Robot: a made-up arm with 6 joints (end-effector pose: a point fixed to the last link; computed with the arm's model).
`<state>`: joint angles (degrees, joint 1 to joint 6).
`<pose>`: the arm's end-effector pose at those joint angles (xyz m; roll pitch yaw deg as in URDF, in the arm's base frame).
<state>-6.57 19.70 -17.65 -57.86 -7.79 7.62</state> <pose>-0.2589 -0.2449 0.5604 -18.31 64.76 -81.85</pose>
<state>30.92 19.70 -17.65 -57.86 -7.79 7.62</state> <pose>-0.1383 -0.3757 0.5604 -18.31 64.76 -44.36</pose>
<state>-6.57 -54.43 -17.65 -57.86 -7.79 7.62</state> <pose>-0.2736 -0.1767 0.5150 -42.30 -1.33 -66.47</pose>
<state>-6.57 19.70 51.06 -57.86 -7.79 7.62</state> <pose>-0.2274 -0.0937 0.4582 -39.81 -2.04 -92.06</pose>
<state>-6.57 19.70 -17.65 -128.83 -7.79 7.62</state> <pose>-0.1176 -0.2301 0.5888 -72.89 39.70 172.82</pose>
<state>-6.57 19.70 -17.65 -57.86 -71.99 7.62</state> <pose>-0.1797 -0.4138 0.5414 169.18 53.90 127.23</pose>
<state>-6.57 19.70 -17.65 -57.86 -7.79 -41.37</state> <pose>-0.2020 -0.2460 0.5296 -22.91 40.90 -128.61</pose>
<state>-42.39 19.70 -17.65 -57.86 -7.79 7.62</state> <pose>-0.2768 -0.0755 0.5604 -18.31 64.76 -117.67</pose>
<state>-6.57 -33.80 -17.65 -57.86 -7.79 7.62</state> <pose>-0.2662 -0.1884 0.5355 -34.83 16.42 -73.01</pose>
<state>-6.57 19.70 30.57 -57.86 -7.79 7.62</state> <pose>-0.2326 -0.1246 0.5075 -35.84 18.05 -92.37</pose>
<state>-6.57 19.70 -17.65 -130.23 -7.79 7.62</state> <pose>-0.1149 -0.2313 0.5883 -72.93 38.88 171.66</pose>
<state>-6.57 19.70 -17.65 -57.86 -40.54 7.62</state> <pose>-0.2244 -0.3368 0.5764 -154.65 82.18 152.68</pose>
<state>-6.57 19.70 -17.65 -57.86 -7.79 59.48</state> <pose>-0.3027 -0.2959 0.5729 47.72 68.07 25.35</pose>
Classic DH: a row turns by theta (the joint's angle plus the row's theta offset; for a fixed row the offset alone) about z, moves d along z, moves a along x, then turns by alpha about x. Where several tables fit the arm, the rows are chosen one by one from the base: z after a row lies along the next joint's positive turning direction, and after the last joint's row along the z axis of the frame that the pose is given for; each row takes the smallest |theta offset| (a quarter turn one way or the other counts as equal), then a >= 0, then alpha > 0; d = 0 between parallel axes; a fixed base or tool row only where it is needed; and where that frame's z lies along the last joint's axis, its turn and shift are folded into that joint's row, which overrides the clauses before.
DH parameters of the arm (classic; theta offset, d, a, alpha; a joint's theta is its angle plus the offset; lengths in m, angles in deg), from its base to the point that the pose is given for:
base (fixed): 87.5 0 -0.1327 0
joint 1: 6.58 0.3902 -0.1217 111.2
joint 2: 11.14 -0.0497 -0.0423 158.43
joint 3: 10.37 0.0969 0.0301 90
joint 4: -81.35 0.0309 0.0268 85.57
joint 5: 11.1 0.1496 -0.0636 -125.89
joint 6: 59.81 0.2242 -0.011 45.38
tool (fixed): -71.59 -0.1087 0 0

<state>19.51 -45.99 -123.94 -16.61 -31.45 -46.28</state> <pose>-0.0048 -0.4682 0.4963 100.89 76.47 74.87</pose>
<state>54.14 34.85 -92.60 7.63 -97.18 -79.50</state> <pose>0.1603 -0.3389 0.3826 103.92 55.26 123.60</pose>
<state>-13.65 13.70 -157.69 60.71 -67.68 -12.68</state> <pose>-0.1841 -0.3416 0.2150 80.43 -45.40 8.08</pose>
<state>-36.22 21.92 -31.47 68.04 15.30 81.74</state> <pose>-0.2806 -0.3559 0.3720 -50.57 1.93 45.64</pose>
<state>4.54 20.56 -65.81 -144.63 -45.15 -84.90</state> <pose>-0.1597 -0.4072 0.4056 -96.53 -51.59 169.26</pose>
